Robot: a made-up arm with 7 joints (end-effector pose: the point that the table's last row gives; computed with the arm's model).
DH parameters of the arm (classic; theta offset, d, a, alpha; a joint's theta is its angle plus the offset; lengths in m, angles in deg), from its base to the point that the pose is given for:
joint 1: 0 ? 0 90
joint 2: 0 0.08 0 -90
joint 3: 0 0.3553 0.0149 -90
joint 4: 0 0.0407 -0.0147 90
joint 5: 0 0.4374 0 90
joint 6: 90 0.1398 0.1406 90
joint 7: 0 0.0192 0 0
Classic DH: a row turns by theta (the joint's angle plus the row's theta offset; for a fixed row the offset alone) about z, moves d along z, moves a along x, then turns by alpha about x.
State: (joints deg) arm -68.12 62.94 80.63 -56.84 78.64 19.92 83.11
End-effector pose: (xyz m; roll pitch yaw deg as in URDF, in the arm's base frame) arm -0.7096 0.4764 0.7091 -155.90 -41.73 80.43
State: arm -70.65 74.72 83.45 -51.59 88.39 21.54 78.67
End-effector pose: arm -0.6741 0.6036 0.5752 -157.55 -22.24 80.25
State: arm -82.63 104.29 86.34 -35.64 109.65 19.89 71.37
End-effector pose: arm -0.4002 0.8070 0.1114 -167.29 21.54 57.80
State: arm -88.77 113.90 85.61 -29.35 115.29 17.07 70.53
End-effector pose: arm -0.2528 0.7970 -0.0519 -177.70 32.21 41.51
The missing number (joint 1, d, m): 0.4041
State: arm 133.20 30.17 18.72 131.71 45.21 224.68 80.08
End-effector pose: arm -0.0596 0.1014 0.5076 22.45 39.03 37.28
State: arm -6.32 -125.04 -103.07 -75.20 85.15 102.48 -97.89
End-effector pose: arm 0.5145 0.2486 0.0964 98.29 -18.21 160.19
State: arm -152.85 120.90 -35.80 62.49 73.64 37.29 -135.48
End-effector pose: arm 0.3810 0.7124 0.4897 -33.25 19.67 -59.02
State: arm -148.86 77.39 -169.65 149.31 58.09 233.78 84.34
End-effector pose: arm -0.0796 0.1178 0.3599 -72.98 -36.33 -101.43
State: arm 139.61 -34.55 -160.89 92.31 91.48 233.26 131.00
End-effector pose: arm 0.2961 0.1830 0.7440 109.03 20.95 -63.06
